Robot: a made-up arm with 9 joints. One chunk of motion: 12 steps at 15 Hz.
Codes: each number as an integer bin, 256 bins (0 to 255) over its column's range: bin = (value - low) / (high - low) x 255, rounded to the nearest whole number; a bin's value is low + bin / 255 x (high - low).
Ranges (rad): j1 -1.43..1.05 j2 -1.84..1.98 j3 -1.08..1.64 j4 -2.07..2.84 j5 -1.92..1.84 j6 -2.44..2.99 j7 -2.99..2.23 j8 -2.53..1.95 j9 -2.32..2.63
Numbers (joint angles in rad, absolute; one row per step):
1: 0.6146 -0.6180 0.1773 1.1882 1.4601 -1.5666 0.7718 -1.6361 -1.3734
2: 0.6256 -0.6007 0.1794 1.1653 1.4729 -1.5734 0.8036 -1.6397 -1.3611
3: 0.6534 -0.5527 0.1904 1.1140 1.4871 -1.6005 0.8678 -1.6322 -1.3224
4: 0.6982 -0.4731 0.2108 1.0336 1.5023 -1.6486 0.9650 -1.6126 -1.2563
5: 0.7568 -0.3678 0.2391 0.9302 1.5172 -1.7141 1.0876 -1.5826 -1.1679
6: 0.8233 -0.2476 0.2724 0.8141 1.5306 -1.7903 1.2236 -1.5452 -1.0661
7: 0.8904 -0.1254 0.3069 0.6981 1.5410 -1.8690 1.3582 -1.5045 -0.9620
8: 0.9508 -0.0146 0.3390 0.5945 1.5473 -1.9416 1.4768 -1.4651 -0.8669
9: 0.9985 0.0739 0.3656 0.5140 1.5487 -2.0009 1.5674 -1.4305 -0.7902
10: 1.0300 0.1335 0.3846 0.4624 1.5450 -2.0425 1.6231 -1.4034 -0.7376
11: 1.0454 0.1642 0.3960 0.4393 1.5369 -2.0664 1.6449 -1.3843 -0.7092
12: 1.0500 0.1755 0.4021 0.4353 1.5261 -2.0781 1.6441 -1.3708 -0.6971
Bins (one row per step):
1: 210 82 118 169 229 41 184 51 49
2: 211 83 118 168 230 41 185 51 49
3: 214 86 119 165 231 39 188 51 51
4: 219 91 121 161 232 37 193 52 55
5: 225 98 124 156 233 34 199 54 59
6: 232 106 127 150 234 31 206 56 65
7: 239 114 130 144 235 27 212 58 70
8: 245 122 133 138 235 23 218 61 75
9: 250 128 136 134 235 21 223 63 79
10: 253 132 137 132 235 19 225 64 82
11: 255 134 138 130 234 18 226 65 83
12: 255 135 139 130 234 17 226 66 84

